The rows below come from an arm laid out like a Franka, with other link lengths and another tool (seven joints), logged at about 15 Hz.
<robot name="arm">
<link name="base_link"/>
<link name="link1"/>
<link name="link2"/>
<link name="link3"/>
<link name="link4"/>
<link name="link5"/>
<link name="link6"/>
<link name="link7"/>
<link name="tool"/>
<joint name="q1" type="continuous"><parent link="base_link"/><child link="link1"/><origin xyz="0 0 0.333" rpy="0 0 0"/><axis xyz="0 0 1"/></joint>
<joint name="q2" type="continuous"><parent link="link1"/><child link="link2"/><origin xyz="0 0 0" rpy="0 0 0"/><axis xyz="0 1 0"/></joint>
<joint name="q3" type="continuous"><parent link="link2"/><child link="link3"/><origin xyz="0 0 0.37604" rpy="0 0 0"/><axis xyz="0 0 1"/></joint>
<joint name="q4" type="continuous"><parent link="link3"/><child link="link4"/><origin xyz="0.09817 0 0" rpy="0 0 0"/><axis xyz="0 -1 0"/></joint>
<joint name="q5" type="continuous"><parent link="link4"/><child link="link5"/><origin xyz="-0.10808 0 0.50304" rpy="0 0 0"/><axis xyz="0 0 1"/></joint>
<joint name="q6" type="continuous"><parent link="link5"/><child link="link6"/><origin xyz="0 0 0" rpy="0 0 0"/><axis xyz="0 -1 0"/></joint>
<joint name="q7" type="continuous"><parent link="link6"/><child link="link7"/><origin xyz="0.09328 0 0" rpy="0 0 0"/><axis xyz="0 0 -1"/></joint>
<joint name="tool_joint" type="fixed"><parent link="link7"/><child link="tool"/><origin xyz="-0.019 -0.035 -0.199" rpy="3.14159 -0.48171 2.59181"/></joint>
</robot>
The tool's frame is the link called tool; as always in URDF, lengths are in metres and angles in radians. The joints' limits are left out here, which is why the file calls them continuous.
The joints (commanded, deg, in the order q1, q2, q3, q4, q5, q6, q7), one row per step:
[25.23, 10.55, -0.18, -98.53, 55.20, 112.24, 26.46]
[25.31, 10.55, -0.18, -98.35, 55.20, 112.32, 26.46]
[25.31, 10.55, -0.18, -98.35, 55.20, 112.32, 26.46]
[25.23, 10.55, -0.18, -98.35, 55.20, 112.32, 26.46]
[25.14, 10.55, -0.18, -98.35, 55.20, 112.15, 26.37]
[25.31, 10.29, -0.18, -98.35, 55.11, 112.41, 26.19]
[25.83, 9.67, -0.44, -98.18, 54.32, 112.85, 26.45]
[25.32, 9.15, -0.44, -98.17, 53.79, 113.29, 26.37]
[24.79, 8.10, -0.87, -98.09, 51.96, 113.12, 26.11]
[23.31, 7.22, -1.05, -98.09, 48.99, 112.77, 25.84]
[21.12, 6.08, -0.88, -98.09, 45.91, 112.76, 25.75]
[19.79, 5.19, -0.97, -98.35, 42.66, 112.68, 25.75]
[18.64, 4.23, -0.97, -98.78, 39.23, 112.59, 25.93]
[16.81, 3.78, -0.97, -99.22, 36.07, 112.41, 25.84]
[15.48, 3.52, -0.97, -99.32, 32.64, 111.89, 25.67]
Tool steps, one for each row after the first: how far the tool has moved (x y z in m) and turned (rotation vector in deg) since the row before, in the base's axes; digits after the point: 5 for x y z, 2 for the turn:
[0.00028, 0.00114, 0.00191, 0.08, -0.21, 0.02]
[0.00000, 0.00000, 0.00000, 0.00, 0.00, 0.00]
[0.00060, -0.00090, 0.00000, 0.00, 0.00, -0.08]
[0.00010, -0.00097, -0.00010, 0.01, 0.04, 0.10]
[-0.00085, 0.00128, 0.00330, 0.06, -0.57, 0.11]
[-0.00131, 0.00091, 0.00874, -0.41, -1.13, 0.01]
[0.00431, -0.00761, 0.00620, -0.21, -1.03, -0.64]
[0.00442, -0.01557, 0.01106, -1.16, -1.86, -0.13]
[0.00890, -0.02619, 0.00587, -2.29, -1.90, -0.41]
[0.01078, -0.03167, 0.00969, -2.32, -2.18, -1.17]
[0.00588, -0.02531, 0.00353, -2.77, -1.59, -0.59]
[0.00306, -0.02307, 0.00272, -3.00, -1.36, -0.44]
[0.00722, -0.03033, -0.00342, -2.96, -0.80, -0.94]
[0.00461, -0.02485, -0.00260, -3.24, -0.69, -0.14]

